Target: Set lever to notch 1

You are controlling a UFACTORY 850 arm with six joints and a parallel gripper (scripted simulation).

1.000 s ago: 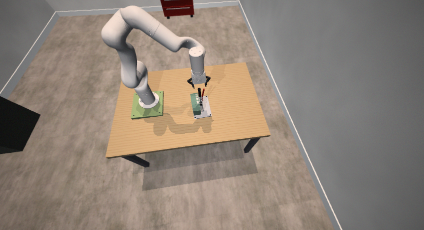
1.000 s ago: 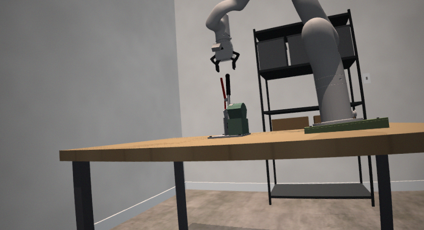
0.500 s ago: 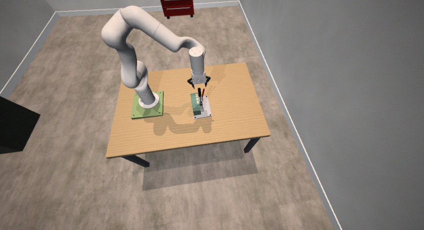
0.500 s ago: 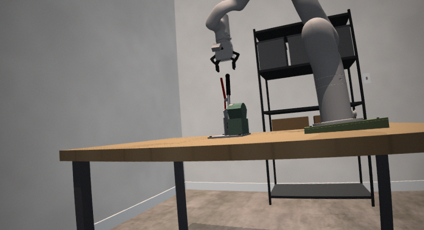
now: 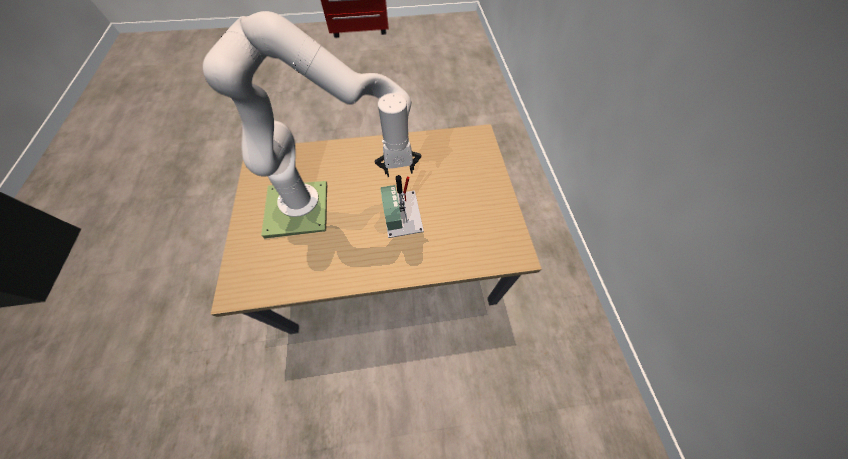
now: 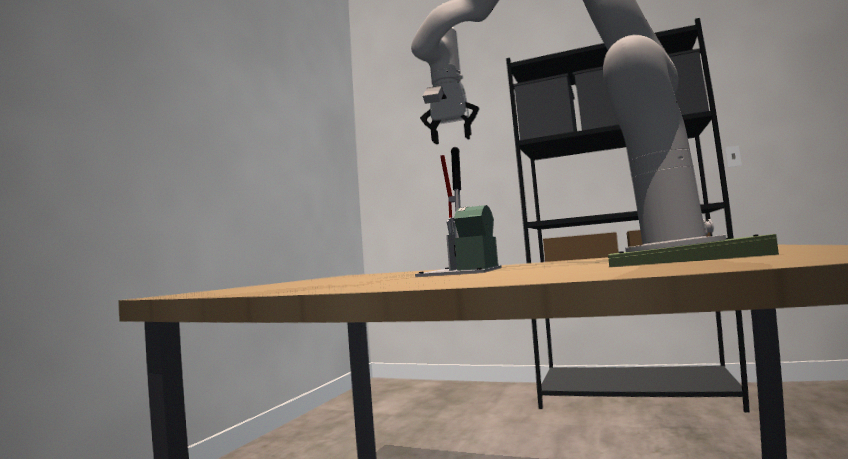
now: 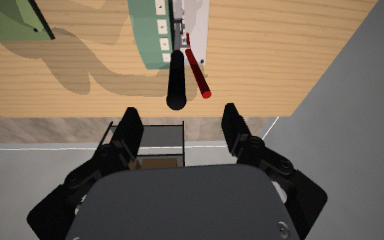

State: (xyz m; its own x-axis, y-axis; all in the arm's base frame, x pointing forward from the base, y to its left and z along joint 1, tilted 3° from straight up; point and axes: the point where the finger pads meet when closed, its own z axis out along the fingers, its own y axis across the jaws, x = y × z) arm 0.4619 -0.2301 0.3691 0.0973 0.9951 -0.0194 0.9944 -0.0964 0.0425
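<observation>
My gripper is now 2 cm short of the red bar, 1 cm to the right of it and 17 cm above it.
</observation>
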